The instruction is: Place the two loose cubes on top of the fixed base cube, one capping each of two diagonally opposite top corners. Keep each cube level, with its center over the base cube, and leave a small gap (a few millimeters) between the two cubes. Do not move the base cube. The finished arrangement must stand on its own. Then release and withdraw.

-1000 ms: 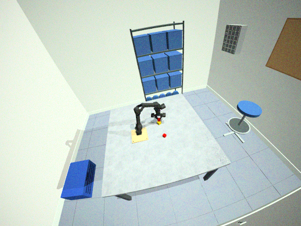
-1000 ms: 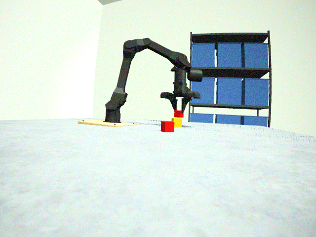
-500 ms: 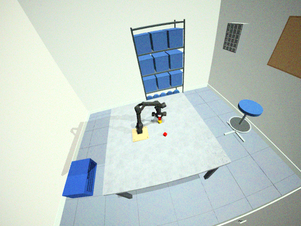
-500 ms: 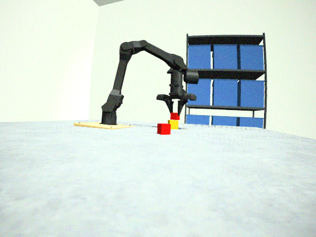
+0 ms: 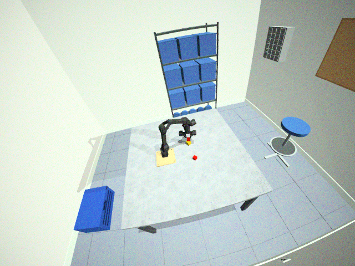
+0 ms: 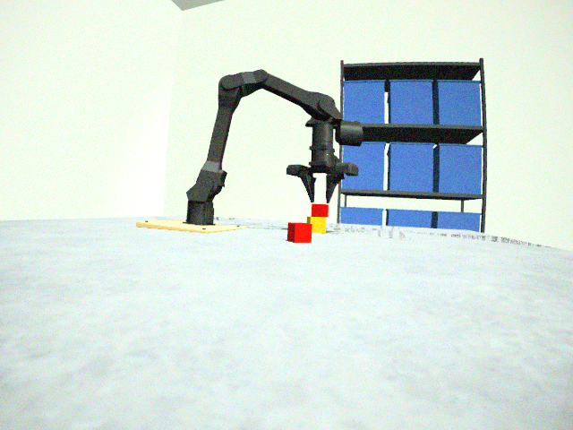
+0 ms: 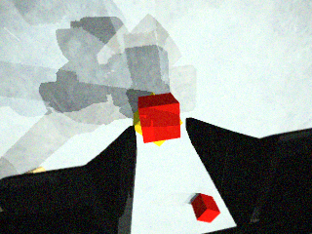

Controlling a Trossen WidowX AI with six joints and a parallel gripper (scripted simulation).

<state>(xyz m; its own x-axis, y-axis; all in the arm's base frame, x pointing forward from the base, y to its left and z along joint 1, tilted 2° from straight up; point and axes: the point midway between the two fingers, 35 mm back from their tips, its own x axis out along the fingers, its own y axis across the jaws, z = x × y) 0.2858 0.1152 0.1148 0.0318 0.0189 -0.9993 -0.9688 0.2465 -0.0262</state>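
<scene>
My gripper tip is 2 cm to the left of the yellow base cube and 6 cm above it.
</scene>
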